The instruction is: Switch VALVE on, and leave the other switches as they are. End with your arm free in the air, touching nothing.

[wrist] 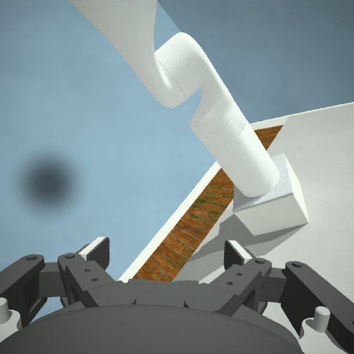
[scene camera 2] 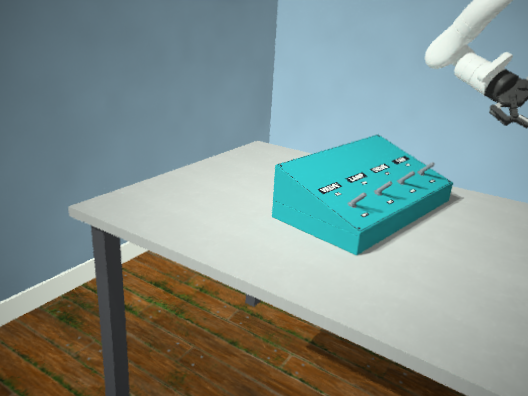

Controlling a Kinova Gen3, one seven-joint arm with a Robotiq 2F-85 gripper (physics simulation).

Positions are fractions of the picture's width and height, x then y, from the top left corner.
Labels:
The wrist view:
my gripper: 0.47,0.71
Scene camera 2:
teal switch box: 0.60,0.49

